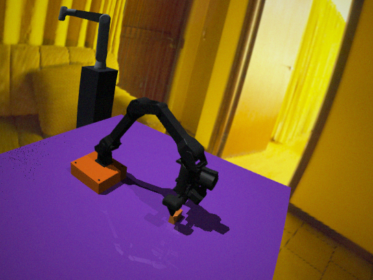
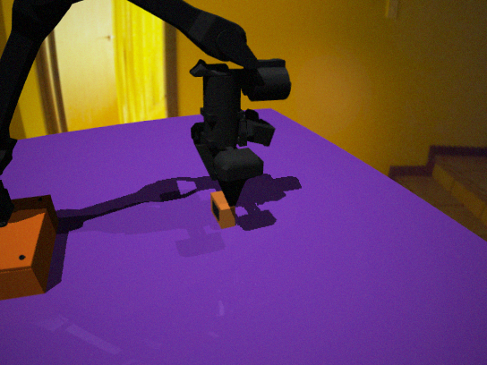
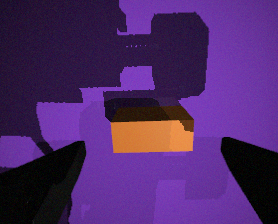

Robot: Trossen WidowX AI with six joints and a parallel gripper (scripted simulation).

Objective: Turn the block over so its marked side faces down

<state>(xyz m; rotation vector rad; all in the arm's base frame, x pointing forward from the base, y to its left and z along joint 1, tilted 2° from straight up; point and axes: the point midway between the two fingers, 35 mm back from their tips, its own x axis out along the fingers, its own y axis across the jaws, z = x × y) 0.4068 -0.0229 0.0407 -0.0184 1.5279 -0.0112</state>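
The orange block is 4 cm below my gripper tip and 1 cm behind it.
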